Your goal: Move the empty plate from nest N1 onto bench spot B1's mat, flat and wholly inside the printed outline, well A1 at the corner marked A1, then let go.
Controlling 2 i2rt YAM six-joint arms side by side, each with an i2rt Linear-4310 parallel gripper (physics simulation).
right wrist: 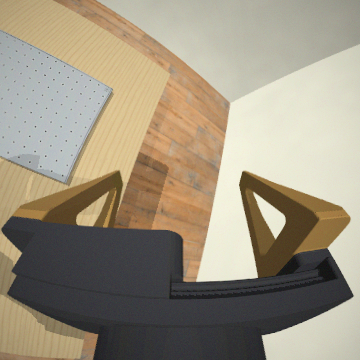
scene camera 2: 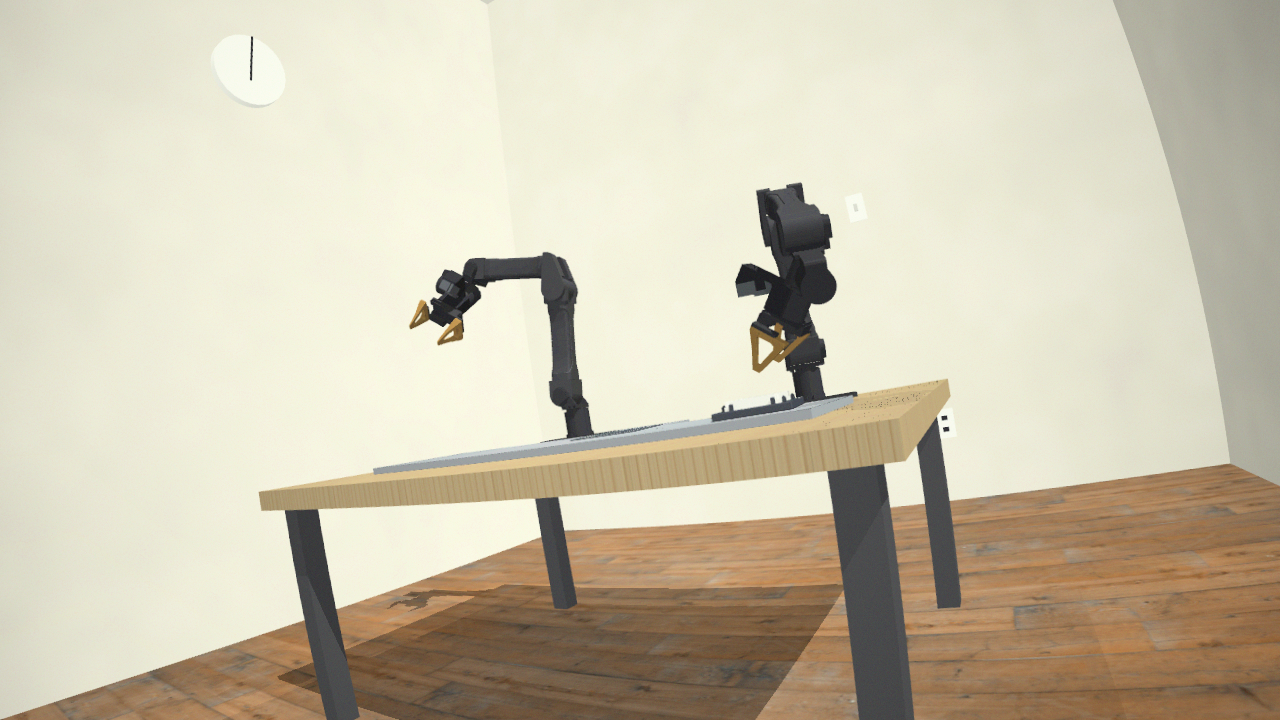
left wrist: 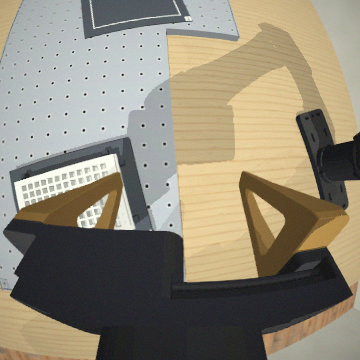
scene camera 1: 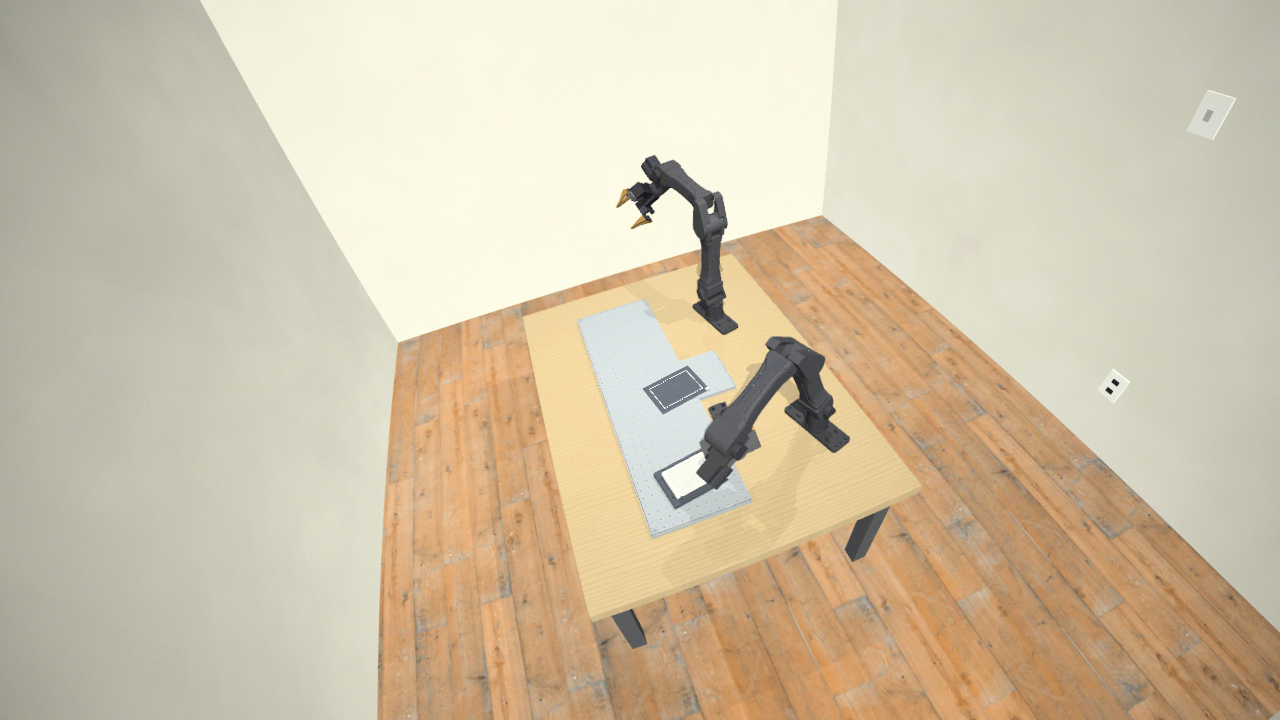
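Observation:
The white plate lies flat in the dark nest N1; its wells look empty. My left gripper is open above the table, with nothing between its fingers. In the left wrist view one finger covers part of the plate; in scene camera 1 its fingertips are hidden. The dark mat of spot B1 has a white outline and a small white corner mark, too small to read. My right gripper is open and empty, high at the far end, away from nest and mat.
A grey perforated board bears the nest and the mat on the wooden table. A dark arm base stands at the right in the left wrist view. My left arm reaches over the nest's side in scene camera 1.

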